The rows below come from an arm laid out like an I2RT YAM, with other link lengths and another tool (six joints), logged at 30 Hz.
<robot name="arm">
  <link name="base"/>
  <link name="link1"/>
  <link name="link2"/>
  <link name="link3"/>
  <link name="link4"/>
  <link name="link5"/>
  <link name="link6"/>
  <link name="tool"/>
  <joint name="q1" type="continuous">
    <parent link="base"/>
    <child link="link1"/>
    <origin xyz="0 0 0.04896"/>
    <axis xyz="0 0 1"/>
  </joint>
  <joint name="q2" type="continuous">
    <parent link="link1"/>
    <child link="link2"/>
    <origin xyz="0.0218 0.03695 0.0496"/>
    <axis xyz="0 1 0"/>
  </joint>
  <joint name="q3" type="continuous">
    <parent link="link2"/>
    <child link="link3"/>
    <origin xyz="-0.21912 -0.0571 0"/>
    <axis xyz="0 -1 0"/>
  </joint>
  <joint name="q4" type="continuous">
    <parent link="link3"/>
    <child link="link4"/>
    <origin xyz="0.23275 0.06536 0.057"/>
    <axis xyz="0 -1 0"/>
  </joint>
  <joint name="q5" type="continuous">
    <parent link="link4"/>
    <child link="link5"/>
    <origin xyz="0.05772 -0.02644 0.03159"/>
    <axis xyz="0 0 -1"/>
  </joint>
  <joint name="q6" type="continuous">
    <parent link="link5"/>
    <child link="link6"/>
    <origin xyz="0.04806 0 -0.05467"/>
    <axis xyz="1 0 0"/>
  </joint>
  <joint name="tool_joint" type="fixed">
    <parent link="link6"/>
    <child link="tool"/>
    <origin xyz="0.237 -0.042 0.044" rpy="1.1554 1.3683 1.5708"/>
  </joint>
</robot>
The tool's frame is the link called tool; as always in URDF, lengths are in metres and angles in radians. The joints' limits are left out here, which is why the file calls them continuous.
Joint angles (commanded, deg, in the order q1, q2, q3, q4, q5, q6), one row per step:
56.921 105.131 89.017 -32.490 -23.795 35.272
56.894 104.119 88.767 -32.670 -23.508 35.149
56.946 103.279 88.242 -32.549 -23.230 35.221
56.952 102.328 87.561 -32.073 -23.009 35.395
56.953 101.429 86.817 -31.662 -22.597 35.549
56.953 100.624 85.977 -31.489 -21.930 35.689
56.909 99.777 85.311 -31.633 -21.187 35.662
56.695 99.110 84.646 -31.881 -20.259 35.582
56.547 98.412 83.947 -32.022 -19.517 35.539
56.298 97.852 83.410 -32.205 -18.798 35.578
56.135 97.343 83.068 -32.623 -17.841 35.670
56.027 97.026 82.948 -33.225 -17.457 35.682
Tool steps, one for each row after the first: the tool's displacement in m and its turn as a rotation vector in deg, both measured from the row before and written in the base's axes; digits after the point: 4 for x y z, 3 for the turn. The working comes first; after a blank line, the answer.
Tool pose at each row, in the base's axes (x y z in m, rotation vector in deg; the steps are taken from these numbers as rounded here):
0.2265 0.4927 0.0357 -28.666 142.360 100.664
0.2275 0.4913 0.0419 -28.904 141.573 100.639
0.2277 0.4899 0.0454 -28.910 141.047 100.616
0.2285 0.4892 0.0500 -28.832 140.184 100.849
0.2299 0.4875 0.0532 -28.635 139.504 100.756
0.2316 0.4840 0.0536 -28.209 139.297 100.129
0.2337 0.4796 0.0547 -27.902 139.131 99.297
0.2377 0.4736 0.0537 -27.291 139.224 98.013
0.2404 0.4685 0.0531 -26.823 139.239 97.032
0.2441 0.4634 0.0525 -26.116 139.282 96.050
0.2479 0.4577 0.0520 -25.331 139.414 94.798
0.2487 0.4537 0.0512 -24.914 139.805 94.086

0.0010 -0.0014 0.0062 0.371 -0.587 -0.133
0.0002 -0.0014 0.0035 0.253 -0.358 -0.184
0.0008 -0.0007 0.0046 0.539 -0.414 -0.261
0.0014 -0.0017 0.0032 0.314 -0.445 -0.385
0.0017 -0.0035 0.0004 -0.143 -0.375 -0.555
0.0021 -0.0044 0.0011 -0.262 -0.489 -0.541
0.0040 -0.0060 -0.0010 -0.577 -0.485 -0.802
0.0027 -0.0051 -0.0006 -0.417 -0.402 -0.631
0.0037 -0.0051 -0.0006 -0.419 -0.318 -0.770
0.0038 -0.0057 -0.0005 -0.587 -0.374 -0.882
0.0008 -0.0040 -0.0008 -0.492 0.001 -0.377

